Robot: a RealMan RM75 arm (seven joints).
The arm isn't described. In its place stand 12 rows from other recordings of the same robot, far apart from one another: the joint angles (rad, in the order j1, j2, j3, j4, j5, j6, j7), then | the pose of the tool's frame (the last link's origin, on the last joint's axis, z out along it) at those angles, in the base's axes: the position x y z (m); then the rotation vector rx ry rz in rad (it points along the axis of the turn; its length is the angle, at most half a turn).
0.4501, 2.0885, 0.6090, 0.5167, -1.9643, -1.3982, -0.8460 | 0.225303 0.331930 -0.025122 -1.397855 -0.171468 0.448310
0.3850, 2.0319, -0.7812, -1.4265, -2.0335, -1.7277, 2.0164 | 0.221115 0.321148 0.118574 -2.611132 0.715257 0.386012
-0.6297, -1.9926, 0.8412, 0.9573, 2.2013, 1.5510, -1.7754 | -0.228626 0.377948 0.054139 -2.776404 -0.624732 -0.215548
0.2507, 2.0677, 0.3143, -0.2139, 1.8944, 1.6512, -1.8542 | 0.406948 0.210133 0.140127 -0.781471 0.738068 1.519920
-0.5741, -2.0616, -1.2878, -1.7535, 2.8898, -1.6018, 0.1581 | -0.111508 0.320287 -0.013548 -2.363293 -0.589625 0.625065
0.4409, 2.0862, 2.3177, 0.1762, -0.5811, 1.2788, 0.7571 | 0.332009 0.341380 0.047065 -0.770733 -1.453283 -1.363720
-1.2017, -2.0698, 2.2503, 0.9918, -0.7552, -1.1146, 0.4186 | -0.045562 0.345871 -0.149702 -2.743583 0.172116 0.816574
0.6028, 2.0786, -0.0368, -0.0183, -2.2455, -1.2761, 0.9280 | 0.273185 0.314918 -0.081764 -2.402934 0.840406 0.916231
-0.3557, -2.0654, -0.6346, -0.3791, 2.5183, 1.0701, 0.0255 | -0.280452 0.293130 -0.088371 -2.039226 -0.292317 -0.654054
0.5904, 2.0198, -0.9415, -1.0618, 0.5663, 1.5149, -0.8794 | 0.271411 0.364294 0.050697 -2.492479 1.178210 -0.272721
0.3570, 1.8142, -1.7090, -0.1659, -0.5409, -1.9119, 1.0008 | 0.294827 0.249229 0.058884 -2.404283 0.527856 1.452377
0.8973, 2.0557, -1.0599, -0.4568, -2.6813, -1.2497, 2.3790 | 0.257465 0.374160 -0.056487 -2.562357 1.317366 -0.582311
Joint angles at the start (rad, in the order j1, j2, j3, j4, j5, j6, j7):
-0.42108 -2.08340 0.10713 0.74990 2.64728 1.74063 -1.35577
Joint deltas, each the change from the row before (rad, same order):
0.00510 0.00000 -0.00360 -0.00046 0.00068 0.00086 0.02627
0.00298 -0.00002 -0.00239 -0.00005 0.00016 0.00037 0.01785
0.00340 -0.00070 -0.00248 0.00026 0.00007 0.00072 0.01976
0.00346 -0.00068 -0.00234 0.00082 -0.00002 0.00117 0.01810
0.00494 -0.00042 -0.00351 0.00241 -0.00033 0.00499 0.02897
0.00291 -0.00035 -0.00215 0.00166 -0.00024 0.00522 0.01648
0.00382 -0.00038 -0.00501 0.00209 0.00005 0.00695 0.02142
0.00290 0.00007 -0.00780 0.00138 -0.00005 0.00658 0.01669
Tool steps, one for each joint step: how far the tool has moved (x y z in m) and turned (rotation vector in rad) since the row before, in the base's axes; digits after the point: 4 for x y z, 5 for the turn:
-0.0013 -0.0021 0.0001 0.00534 0.00741 -0.01749
-0.0008 -0.0012 0.0001 0.00406 0.00534 -0.01240
-0.0007 -0.0014 -0.0001 0.00417 0.00539 -0.01386
-0.0007 -0.0014 0.0000 0.00394 0.00500 -0.01257
-0.0007 -0.0021 0.0005 0.00559 0.00720 -0.02217
-0.0001 -0.0014 0.0003 0.00229 0.00235 -0.01339
-0.0003 -0.0019 0.0005 0.00446 0.00238 -0.01624
-0.0003 -0.0016 0.0007 0.00625 -0.00022 -0.01126

